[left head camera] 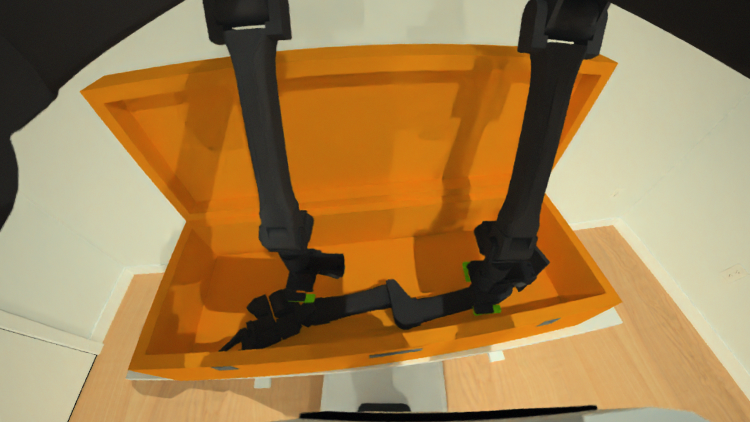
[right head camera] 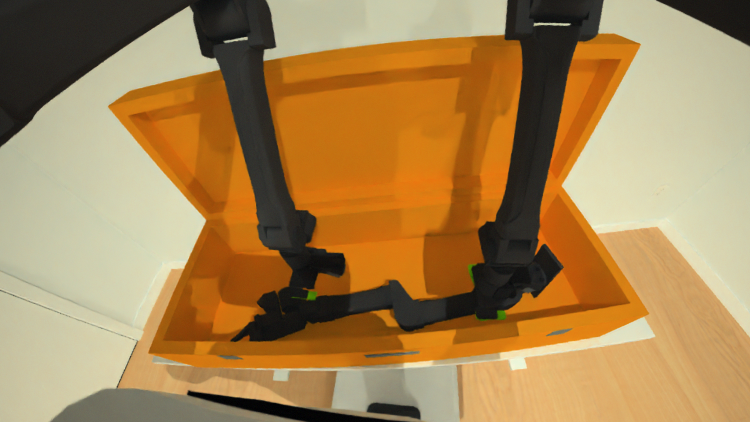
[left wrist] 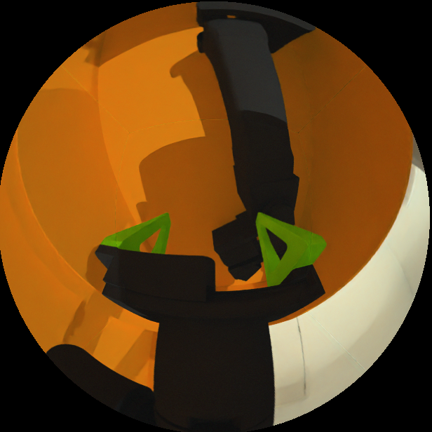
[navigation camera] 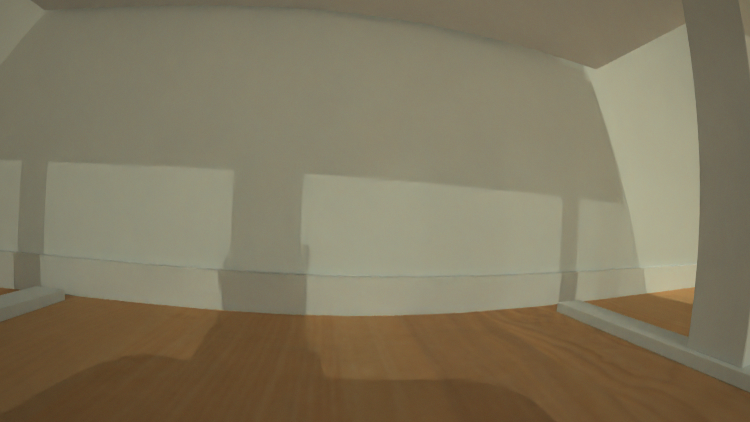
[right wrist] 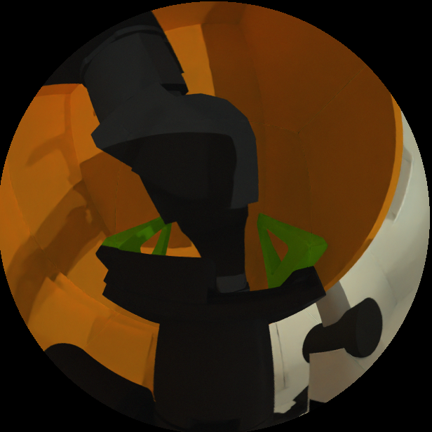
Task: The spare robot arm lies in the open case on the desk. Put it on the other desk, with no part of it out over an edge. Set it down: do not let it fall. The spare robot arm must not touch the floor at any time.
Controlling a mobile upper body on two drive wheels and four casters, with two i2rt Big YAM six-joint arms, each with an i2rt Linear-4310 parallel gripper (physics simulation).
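Frame: origin at the left arm's base, x ahead, y left, z up, level; centimetres.
Where they show: left gripper, fingertip midpoint: (left head camera: 311,285) (right head camera: 316,283); right gripper, fingertip midpoint: (left head camera: 472,297) (right head camera: 479,301).
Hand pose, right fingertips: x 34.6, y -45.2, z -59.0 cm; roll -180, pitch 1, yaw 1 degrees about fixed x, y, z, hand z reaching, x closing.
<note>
After its pixels a point has its place.
The spare robot arm (left head camera: 367,299) (right head camera: 367,300) (left wrist: 255,85) (right wrist: 200,150), black and bent at its middle, lies lengthwise in the open orange case (left head camera: 314,366) {x 17.1, y -4.3, z -59.5 cm} (right head camera: 314,359) {x 17.3, y -5.4, z -56.0 cm}, near the front wall. The case stands on a white desk (left head camera: 603,321) {x 28.9, y -91.6, z -69.0 cm} (right head camera: 631,332) {x 29.3, y -91.8, z -69.0 cm}. My left gripper (left head camera: 302,292) {x 37.4, y -0.5, z -58.6 cm} (right head camera: 304,291) {x 37.4, y -0.5, z -58.6 cm} (left wrist: 212,217) is open, low over the spare arm's thin end; its parts show between and behind the fingers. My right gripper (left head camera: 477,290) {x 34.6, y -45.2, z -59.0 cm} (right head camera: 481,293) {x 34.6, y -45.2, z -59.0 cm} (right wrist: 213,218) is open around the thicker end, whose link shows between the green fingers. Contact is hard to tell. The other desk cannot be made out.
The case's raised lid (left head camera: 340,131) {x 65.0, y -9.0, z -27.5 cm} (right head camera: 346,131) {x 65.2, y -10.1, z -27.2 cm} stands behind both arms, near the wall (left head camera: 671,131) {x 120.4, y -182.6, z -51.3 cm}. The case's side walls rise close around the grippers. The navigation camera shows a desk leg (navigation camera: 721,183) {x 64.5, y -77.8, z -110.9 cm} at the right and foot bars (navigation camera: 650,335) (navigation camera: 31,300) {x 76.4, y 42.4, z -138.7 cm} on the wooden floor (navigation camera: 367,346) {x 81.3, y -23.9, z -141.0 cm}.
</note>
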